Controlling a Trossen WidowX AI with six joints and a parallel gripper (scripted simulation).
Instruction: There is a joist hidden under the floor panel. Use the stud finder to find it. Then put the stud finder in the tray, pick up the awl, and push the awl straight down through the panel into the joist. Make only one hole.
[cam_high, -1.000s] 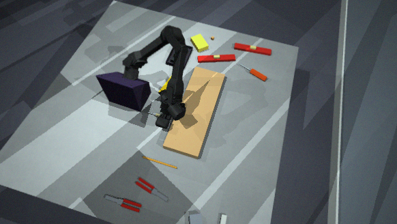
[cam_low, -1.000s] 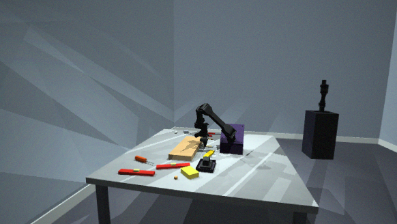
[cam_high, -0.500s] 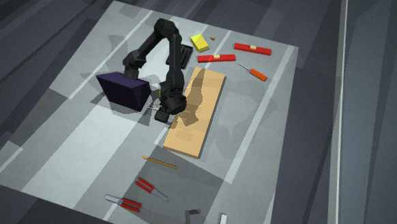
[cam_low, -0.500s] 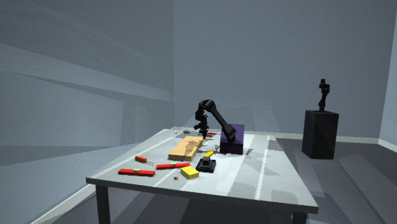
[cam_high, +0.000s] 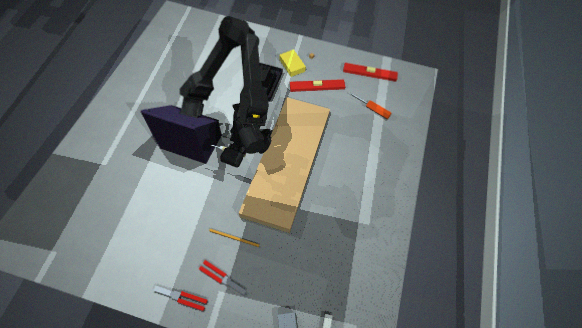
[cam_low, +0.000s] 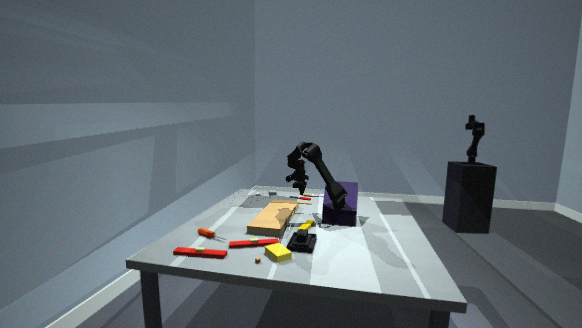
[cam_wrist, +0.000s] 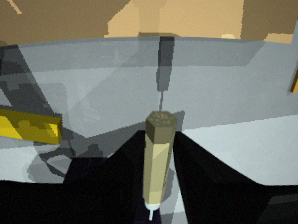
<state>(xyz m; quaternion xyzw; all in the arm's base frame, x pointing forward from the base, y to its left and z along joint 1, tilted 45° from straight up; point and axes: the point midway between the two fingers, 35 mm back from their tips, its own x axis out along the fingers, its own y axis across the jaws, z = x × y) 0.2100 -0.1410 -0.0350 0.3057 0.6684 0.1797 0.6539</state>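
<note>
Now: gripper tip 6 cm past the awl and 1 cm to the right of it. From my gripper tip the other things lie so: tray (43 cm to the left, 12 cm below, 2 cm behind); pencil (24 cm to the right, 13 cm below, 3 cm ahead); yellow bar (21 cm to the left, 12 cm below, 3 cm behind).
</note>
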